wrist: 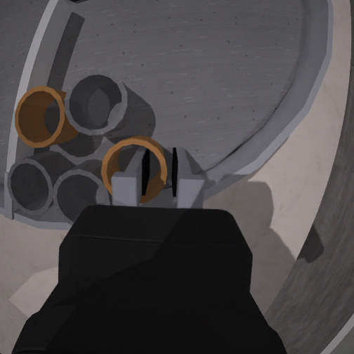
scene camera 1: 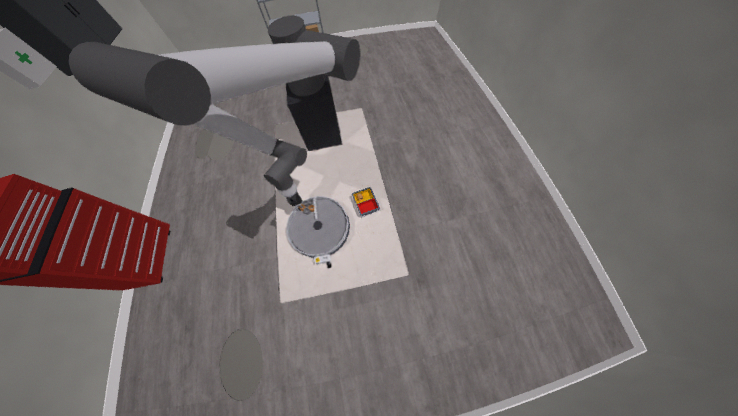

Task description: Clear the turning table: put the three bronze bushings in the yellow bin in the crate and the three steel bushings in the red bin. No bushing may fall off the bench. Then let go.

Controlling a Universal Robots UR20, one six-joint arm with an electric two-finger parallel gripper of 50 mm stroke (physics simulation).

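Places are measured from the arm's base along level axes (x ahead, y left, z up), in centimetres.
Pixels of known places: gripper, fingertip midpoint: (scene camera 1: 300, 209); arm's base at its link origin: (scene camera 1: 307, 83).
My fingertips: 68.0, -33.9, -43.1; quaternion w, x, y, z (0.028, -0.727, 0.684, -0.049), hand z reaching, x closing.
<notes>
For each thing: its top centre in the pictures, then the offset to it from my fingertips, as dx, dy, dz. "spot": a spot on its surface instead. Level surfaces: height alone.
- turning table at its top centre: (scene camera 1: 317, 225) +16.0, +8.3, +0.3
- crate at a spot on its surface: (scene camera 1: 377, 204) spot: +16.1, +52.3, -1.1
- pale bench at its surface level: dz -5.8
- small control box at a spot on its surface: (scene camera 1: 322, 259) spot: +39.5, +5.0, +0.0
In the wrist view a bronze bushing (wrist: 107, 167) stands near the turning table's rim. My gripper (wrist: 160, 161) (scene camera 1: 298, 203) is part open, its left finger over this bushing's mouth and the bushing's right wall showing between the fingers; the depth is hard to tell. Another bronze bushing (wrist: 30, 117) is at the left by the bar. Three steel bushings (wrist: 139, 110) (wrist: 29, 187) (wrist: 75, 195) stand close around them. The turning table (scene camera 1: 317, 240) (wrist: 210, 65) is grey and round. The yellow bin (scene camera 1: 368, 192) holds a small brownish thing, likely a bushing. The red bin (scene camera 1: 367, 207) is beside it.
A pale upright bar (scene camera 1: 316, 209) (wrist: 30, 65) crosses part of the turning table, left of the bushings in the wrist view. The crate (scene camera 1: 377, 204) stands on the pale bench (scene camera 1: 372, 258). A small control box (scene camera 1: 322, 259) is beside the turning table.
</notes>
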